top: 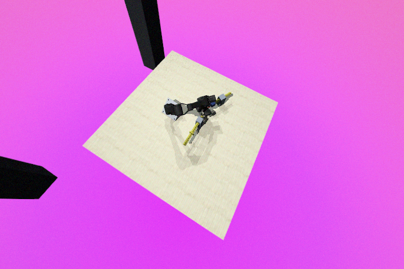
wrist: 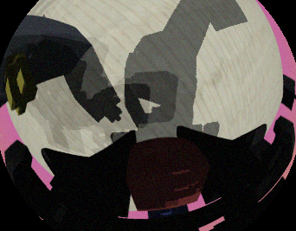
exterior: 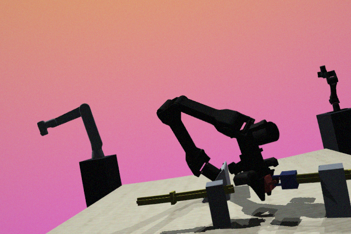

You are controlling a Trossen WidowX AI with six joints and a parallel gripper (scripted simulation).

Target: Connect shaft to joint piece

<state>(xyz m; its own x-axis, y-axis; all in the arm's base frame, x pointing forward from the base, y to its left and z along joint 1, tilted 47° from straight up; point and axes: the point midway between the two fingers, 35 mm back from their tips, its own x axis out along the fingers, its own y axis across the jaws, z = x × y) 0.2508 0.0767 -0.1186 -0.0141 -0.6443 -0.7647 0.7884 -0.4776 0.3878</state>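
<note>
Now: gripper tip 1 cm short of the red square joint piece, 1 cm to the right of it and 4 cm below it.
</note>
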